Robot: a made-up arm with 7 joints.
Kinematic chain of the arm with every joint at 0, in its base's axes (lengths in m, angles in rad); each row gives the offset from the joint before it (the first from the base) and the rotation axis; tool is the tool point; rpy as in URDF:
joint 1: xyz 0 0 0.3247 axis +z
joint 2: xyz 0 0 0 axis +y
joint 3: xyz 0 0 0.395 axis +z
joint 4: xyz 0.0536 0 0 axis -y
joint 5: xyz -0.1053 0 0.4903 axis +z
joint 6: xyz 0 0 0 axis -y
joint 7: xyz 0.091 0 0 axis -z
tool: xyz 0 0 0 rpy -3.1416 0 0
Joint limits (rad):
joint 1: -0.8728..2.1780
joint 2: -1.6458..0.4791
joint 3: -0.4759..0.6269
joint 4: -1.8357..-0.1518
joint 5: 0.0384..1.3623
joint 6: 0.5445..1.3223
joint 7: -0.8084..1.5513
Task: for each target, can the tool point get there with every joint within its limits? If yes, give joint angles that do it. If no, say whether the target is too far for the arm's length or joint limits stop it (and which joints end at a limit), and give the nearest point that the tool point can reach.
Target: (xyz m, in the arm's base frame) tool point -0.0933 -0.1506 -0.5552
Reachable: no: joint limits stop it (at a limit: joint 1, joint 2, joint 4, joint 5, joint 6) | nearest point 0.2391 -0.5979 0.3234 | short by 1.040 m
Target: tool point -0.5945 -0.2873 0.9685
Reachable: yes | joints 0.7689 -1.2809 0.4015 -0.9706 0.6336 1.2019 -0.5890
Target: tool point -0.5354 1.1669 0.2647
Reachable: no: too far | nearest point -0.5119 0.8267 0.3598 | short by 0.354 m
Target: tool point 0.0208 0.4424 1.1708
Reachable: yes | joints 1.6635 0.2691 -0.3731 -0.3582 0.2389 0.8194 0.6826
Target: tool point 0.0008 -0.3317 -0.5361
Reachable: no: joint limits stop it (at a limit: joint 1, joint 2, joint 4, joint 5, joint 6) | nearest point 0.2526 -0.5924 0.3211 | short by 0.931 m
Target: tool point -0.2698 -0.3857 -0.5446
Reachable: no: joint limits stop it (at a limit: joint 2, joint 3, joint 4, joint 5, joint 6) | nearest point -0.5393 -0.7709 0.2475 | short by 0.921 m
